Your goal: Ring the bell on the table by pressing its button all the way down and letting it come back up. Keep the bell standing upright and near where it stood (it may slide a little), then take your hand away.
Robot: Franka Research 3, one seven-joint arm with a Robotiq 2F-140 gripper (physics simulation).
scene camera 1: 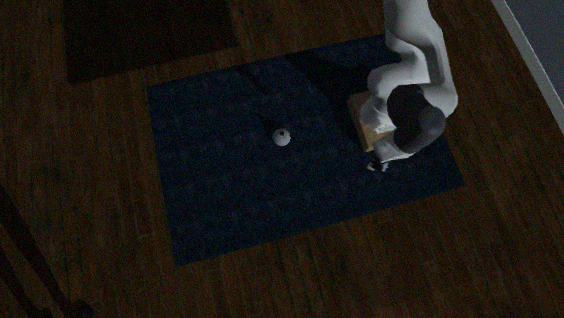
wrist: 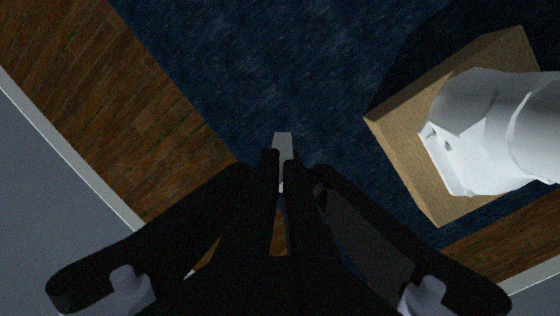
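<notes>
The bell (scene camera 1: 281, 137) is a small pale dome with a dark button on top. It stands upright near the middle of the blue table top (scene camera 1: 210, 200) (wrist: 260, 60) in the scene view. The bell does not show in the wrist view. My gripper (wrist: 282, 145) is shut, its pale fingertips together with nothing between them, and it points down over the table top. In the scene view the gripper is mostly hidden under the arm, well to the right of the bell and apart from it.
A light wooden block (scene camera 1: 366, 135) (wrist: 407, 175) under the white robot base (wrist: 465, 155) stands close beside the gripper. The arm (scene camera 1: 440, 65) reaches over the right part of the table. A dark rectangle (scene camera 1: 150, 35) lies on the wooden floor beyond the table.
</notes>
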